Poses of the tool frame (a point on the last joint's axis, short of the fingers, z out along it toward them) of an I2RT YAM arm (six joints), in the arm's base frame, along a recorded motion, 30 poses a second.
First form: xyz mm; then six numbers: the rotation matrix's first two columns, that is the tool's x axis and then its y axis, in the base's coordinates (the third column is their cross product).
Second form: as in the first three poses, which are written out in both.
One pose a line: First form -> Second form
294.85 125.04 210.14 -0.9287 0.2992 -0.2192 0.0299 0.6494 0.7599 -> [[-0.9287 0.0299 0.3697 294.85], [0.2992 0.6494 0.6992 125.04], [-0.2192 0.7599 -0.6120 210.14], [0 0 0 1]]
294.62 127.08 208.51 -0.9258 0.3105 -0.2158 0.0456 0.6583 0.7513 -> [[-0.9258 0.0456 0.3753 294.62], [0.3105 0.6583 0.6857 127.08], [-0.2158 0.7513 -0.6236 208.51], [0 0 0 1]]
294.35 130.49 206.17 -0.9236 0.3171 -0.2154 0.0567 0.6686 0.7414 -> [[-0.9236 0.0567 0.3791 294.35], [0.3171 0.6686 0.6725 130.49], [-0.2154 0.7414 -0.6355 206.17], [0 0 0 1]]
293.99 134.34 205.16 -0.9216 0.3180 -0.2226 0.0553 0.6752 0.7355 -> [[-0.9216 0.0553 0.3842 293.99], [0.3180 0.6752 0.6655 134.34], [-0.2226 0.7355 -0.6398 205.16], [0 0 0 1]]
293.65 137.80 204.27 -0.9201 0.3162 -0.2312 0.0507 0.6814 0.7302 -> [[-0.9201 0.0507 0.3884 293.65], [0.3162 0.6814 0.6601 137.80], [-0.2312 0.7302 -0.6430 204.27], [0 0 0 1]]
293.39 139.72 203.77 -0.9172 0.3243 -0.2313 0.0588 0.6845 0.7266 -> [[-0.9172 0.0588 0.3940 293.39], [0.3243 0.6845 0.6528 139.72], [-0.2313 0.7266 -0.6469 203.77], [0 0 0 1]]
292.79 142.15 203.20 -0.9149 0.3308 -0.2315 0.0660 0.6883 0.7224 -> [[-0.9149 0.0660 0.3983 292.79], [0.3308 0.6883 0.6456 142.15], [-0.2315 0.7224 -0.6516 203.20], [0 0 0 1]]
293.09 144.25 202.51 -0.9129 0.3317 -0.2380 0.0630 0.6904 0.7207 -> [[-0.9129 0.0630 0.4034 293.09], [0.3317 0.6904 0.6429 144.25], [-0.2380 0.7207 -0.6512 202.51], [0 0 0 1]]
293.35 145.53 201.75 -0.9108 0.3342 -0.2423 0.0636 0.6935 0.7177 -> [[-0.9108 0.0636 0.4079 293.35], [0.3342 0.6935 0.6383 145.53], [-0.2423 0.7177 -0.6529 201.75], [0 0 0 1]]
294.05 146.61 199.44 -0.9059 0.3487 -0.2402 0.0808 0.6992 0.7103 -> [[-0.9059 0.0808 0.4156 294.05], [0.3487 0.6992 0.6241 146.61], [-0.2402 0.7103 -0.6616 199.44], [0 0 0 1]]
